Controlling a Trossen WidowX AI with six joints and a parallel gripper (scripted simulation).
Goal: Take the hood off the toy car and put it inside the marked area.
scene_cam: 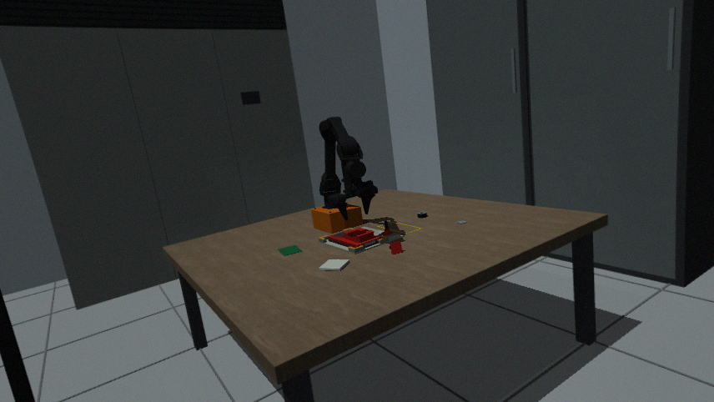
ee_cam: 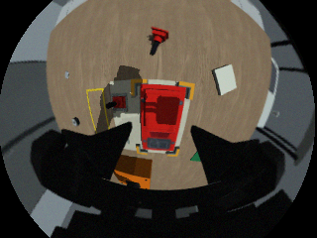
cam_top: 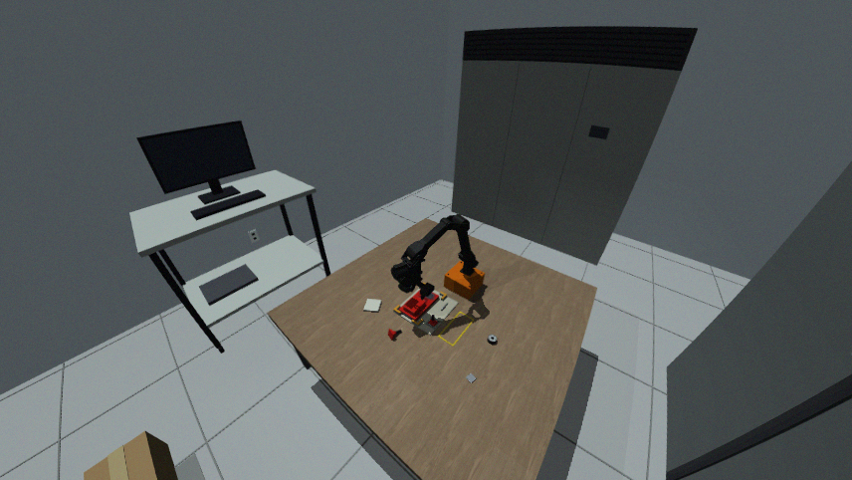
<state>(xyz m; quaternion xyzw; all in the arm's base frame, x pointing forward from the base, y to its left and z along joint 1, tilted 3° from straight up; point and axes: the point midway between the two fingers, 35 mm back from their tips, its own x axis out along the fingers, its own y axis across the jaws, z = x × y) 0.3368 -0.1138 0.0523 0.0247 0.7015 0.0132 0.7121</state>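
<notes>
Now: the red hood 6 cm below my gripper tip. The rest, counted from my gripper tip: green plate: 20 cm behind, 19 cm to the right, 10 cm below; black wheel: 6 cm behind, 39 cm to the left, 10 cm below; white plate: 11 cm ahead, 19 cm to the right, 10 cm below.
</notes>
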